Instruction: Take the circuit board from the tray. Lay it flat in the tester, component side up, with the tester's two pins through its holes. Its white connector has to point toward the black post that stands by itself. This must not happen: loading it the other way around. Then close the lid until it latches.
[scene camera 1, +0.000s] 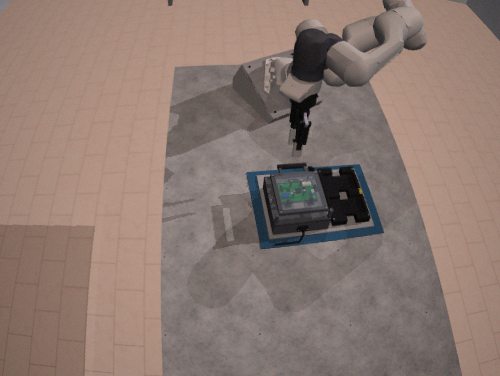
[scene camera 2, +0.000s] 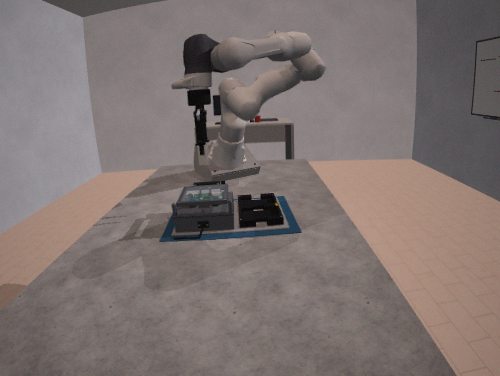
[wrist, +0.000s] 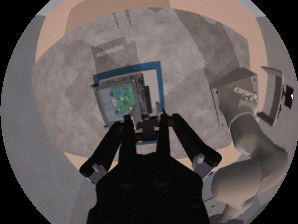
In view: my gripper (scene camera 1: 294, 150) and a framed clear lid (scene camera 1: 295, 193).
My gripper also shows in scene camera 2 (scene camera 2: 204, 162) and in the wrist view (wrist: 146, 108).
